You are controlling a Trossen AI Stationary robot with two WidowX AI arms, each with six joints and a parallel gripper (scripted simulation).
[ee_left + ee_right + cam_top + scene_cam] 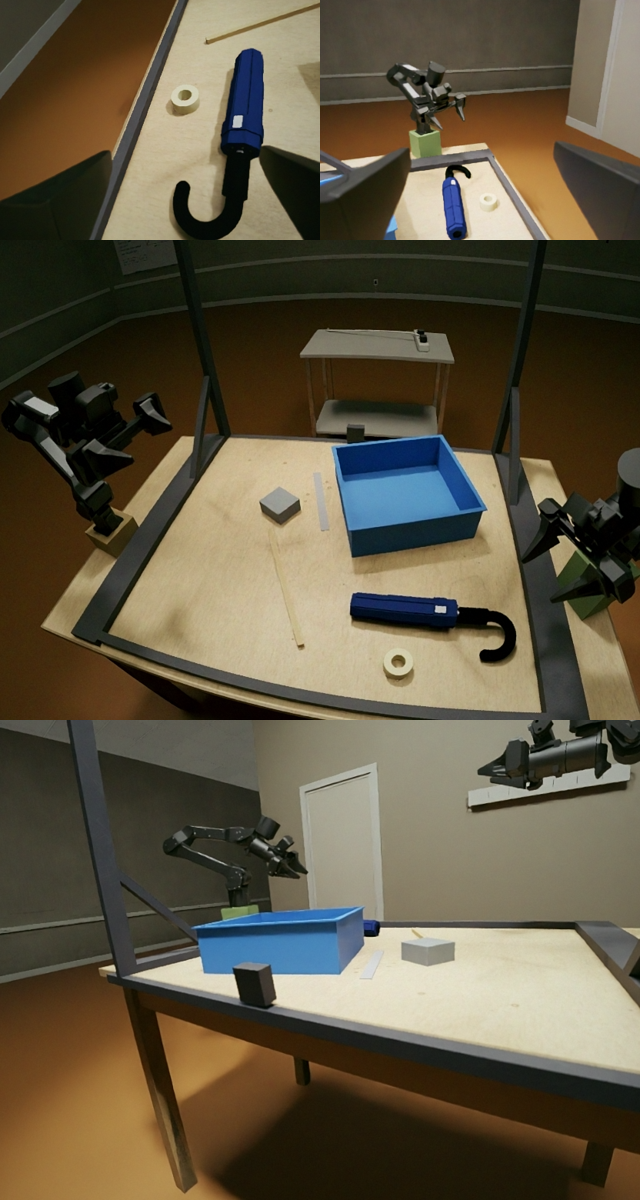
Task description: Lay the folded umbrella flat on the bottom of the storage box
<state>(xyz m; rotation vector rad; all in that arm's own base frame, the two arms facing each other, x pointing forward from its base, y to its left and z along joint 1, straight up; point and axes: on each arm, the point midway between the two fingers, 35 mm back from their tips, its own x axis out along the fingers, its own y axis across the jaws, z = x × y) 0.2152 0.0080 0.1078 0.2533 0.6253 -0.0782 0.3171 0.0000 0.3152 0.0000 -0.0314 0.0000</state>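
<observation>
Now: left hand 20 cm above the umbrella and 15 cm to the left of it. The rest, counted from my left hand: grey strip 42 cm to the right, 32 cm behind, 22 cm below; then thin wooden stick 45 cm to the right, 21 cm below, 7 cm behind; then blue storage box 32 cm behind, 23 cm to the right, 17 cm below.
</observation>
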